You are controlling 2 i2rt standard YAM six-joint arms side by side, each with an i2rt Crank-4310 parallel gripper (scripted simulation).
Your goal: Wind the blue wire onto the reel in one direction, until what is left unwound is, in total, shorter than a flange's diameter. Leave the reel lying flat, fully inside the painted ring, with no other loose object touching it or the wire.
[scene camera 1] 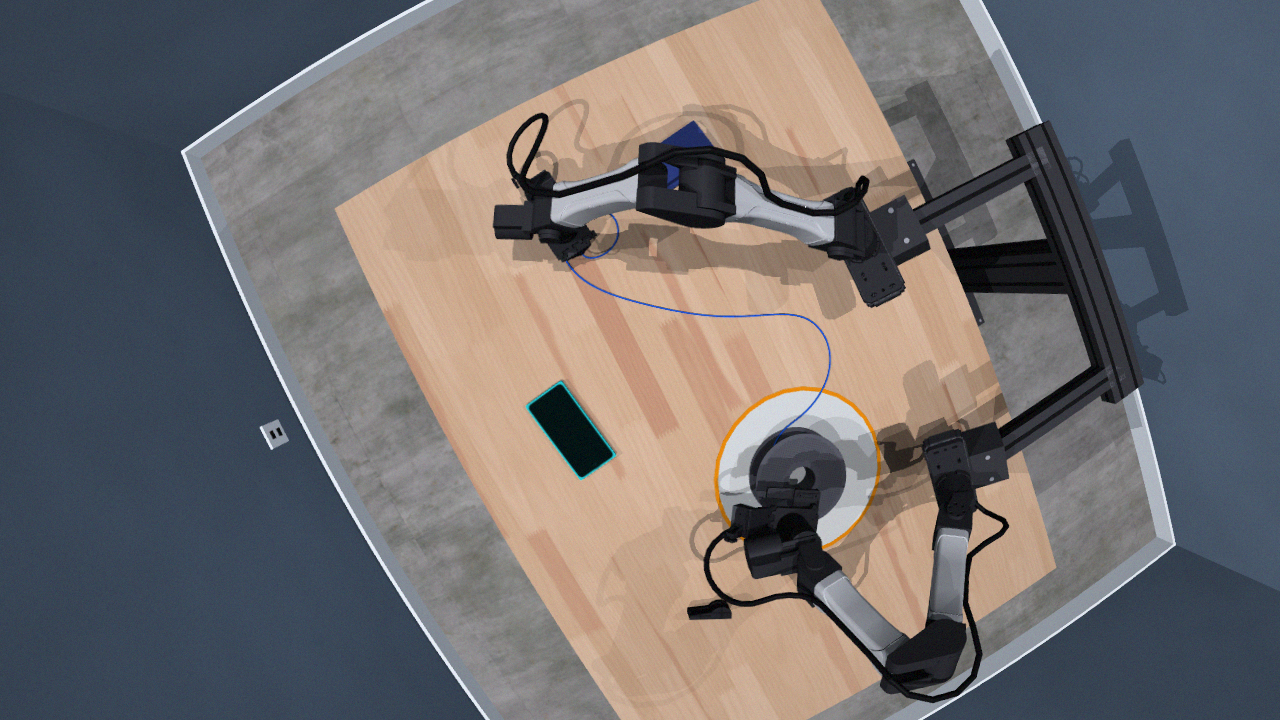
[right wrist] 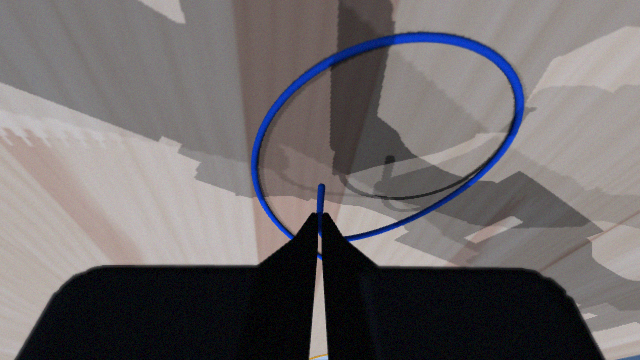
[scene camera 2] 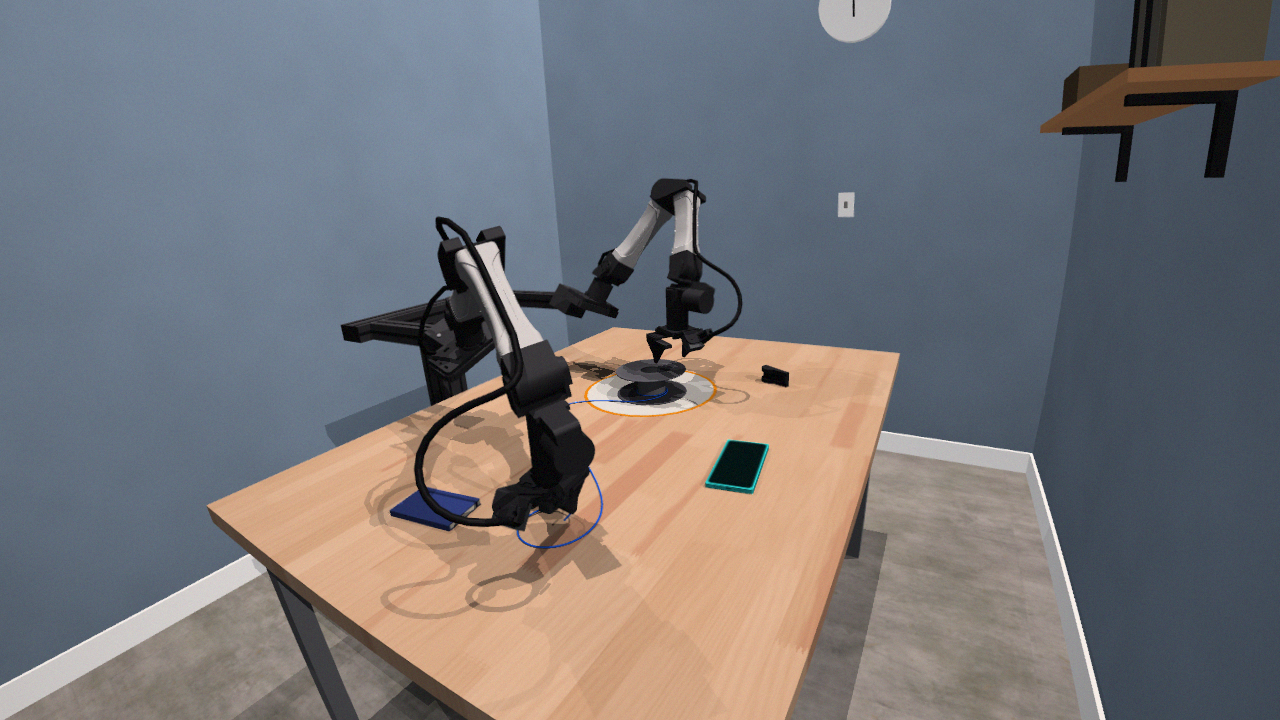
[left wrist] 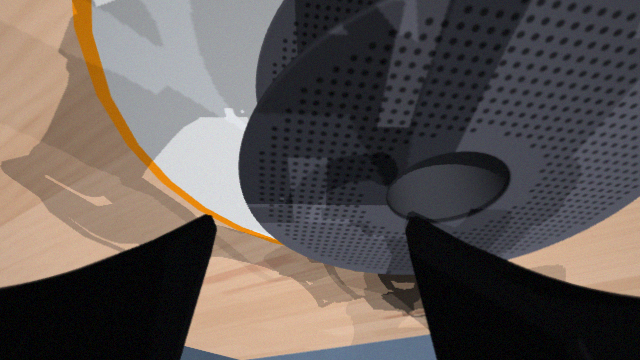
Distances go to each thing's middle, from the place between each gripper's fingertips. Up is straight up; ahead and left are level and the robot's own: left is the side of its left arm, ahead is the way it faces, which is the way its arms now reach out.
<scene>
The dark grey reel (scene camera 1: 828,471) lies 3 cm behind my left hand (scene camera 1: 801,512), 5 cm to the right of it and 5 cm below it.
I see my right gripper (scene camera 2: 573,512) 190 mm past the dark grey reel and 580 mm to the right of it.
</scene>
